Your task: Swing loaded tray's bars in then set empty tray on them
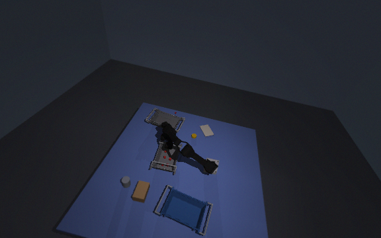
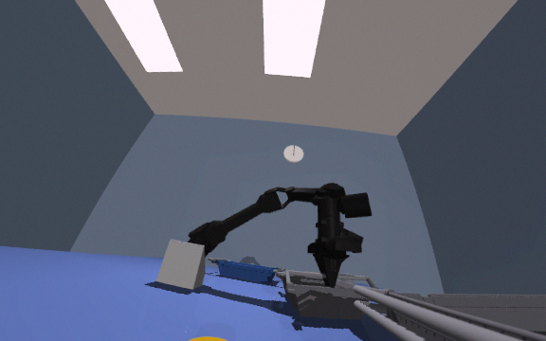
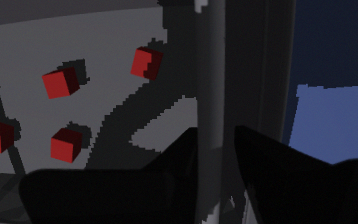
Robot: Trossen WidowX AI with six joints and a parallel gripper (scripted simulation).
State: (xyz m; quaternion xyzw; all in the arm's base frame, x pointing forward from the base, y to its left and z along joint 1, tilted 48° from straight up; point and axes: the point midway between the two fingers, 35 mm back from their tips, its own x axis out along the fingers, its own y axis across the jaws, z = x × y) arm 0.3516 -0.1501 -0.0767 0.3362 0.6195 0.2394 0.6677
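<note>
Now: the blue tray 500 mm to the left of my gripper tip, 170 mm behind it and 10 mm below it. Also, from my gripper tip: tan block (410 mm to the left, 150 mm ahead, 30 mm below); grey cylinder (360 mm to the left, 270 mm ahead, 20 mm below); yellow disc (220 mm behind, 190 mm to the right, 50 mm below).
</note>
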